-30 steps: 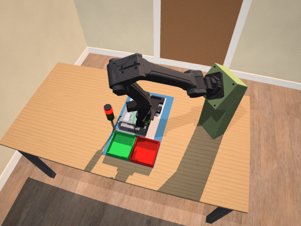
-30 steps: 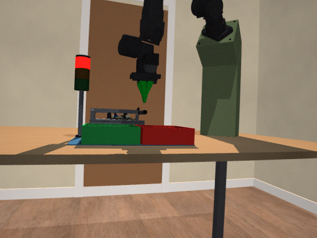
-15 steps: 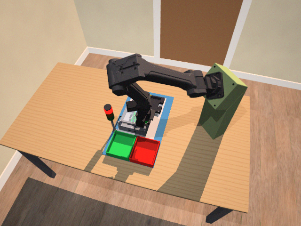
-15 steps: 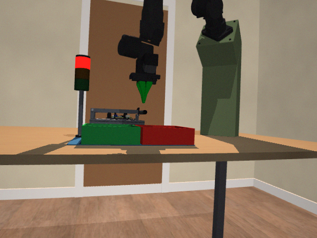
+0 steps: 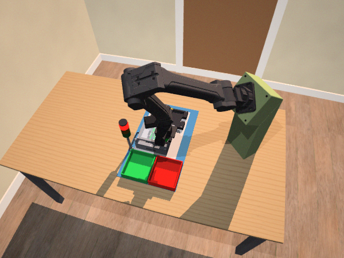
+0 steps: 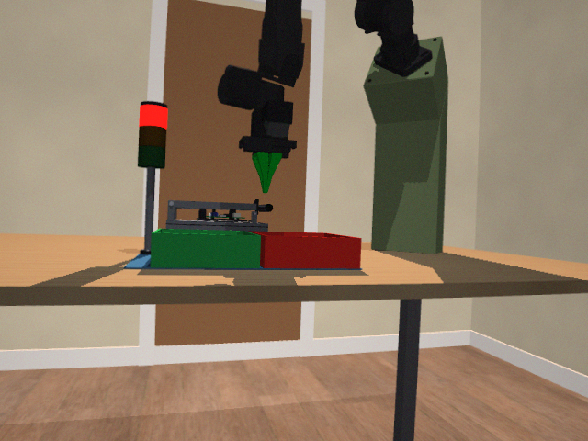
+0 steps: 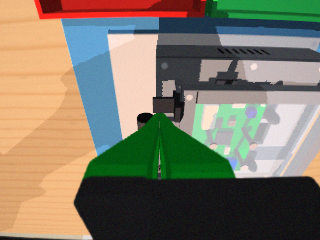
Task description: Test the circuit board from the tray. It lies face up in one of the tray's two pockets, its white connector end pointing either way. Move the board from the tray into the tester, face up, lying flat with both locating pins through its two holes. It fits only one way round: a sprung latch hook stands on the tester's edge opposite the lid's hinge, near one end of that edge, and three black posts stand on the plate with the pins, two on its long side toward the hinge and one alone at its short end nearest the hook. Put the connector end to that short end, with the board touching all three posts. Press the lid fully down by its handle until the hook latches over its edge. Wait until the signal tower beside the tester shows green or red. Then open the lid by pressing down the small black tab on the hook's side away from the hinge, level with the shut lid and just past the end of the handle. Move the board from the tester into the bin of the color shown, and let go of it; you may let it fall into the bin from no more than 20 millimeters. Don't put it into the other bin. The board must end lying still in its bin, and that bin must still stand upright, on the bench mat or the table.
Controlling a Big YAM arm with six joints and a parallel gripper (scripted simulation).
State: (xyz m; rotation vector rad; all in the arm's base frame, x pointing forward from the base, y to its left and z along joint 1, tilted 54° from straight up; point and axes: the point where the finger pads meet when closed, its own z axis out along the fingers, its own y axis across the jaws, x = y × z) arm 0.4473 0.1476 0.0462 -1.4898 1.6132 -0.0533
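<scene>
Right now the latch hook is 10 mm ahead of my hand and 40 mm below it. Round my hand: tester plate: 90 mm ahead, 40 mm to the right, 60 mm below; then green circuit board: 80 mm ahead, 50 mm to the right, 60 mm below; then tester lid: 80 mm ahead, 50 mm to the right, 40 mm below.
</scene>
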